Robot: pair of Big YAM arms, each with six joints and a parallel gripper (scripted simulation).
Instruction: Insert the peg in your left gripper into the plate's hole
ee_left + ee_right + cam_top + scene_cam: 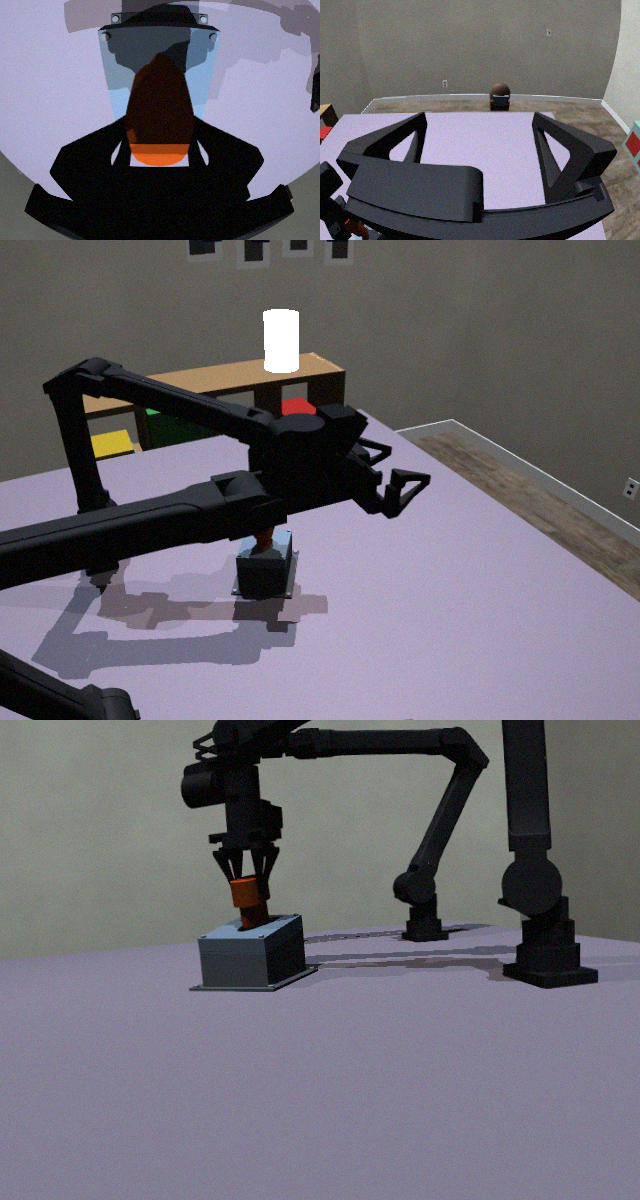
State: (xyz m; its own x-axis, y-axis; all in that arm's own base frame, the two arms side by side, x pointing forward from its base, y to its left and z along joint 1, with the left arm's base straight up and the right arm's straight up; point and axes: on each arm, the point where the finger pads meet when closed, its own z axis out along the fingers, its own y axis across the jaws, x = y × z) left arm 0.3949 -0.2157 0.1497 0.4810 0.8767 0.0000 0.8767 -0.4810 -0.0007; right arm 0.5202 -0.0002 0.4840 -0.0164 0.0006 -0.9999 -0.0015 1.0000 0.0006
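Now: left hand 10 mm to the left of the orange peg and 20 mm above it. The rest, counted from my left hand: pale blue top plate (80 mm below); flanged base (110 mm below).
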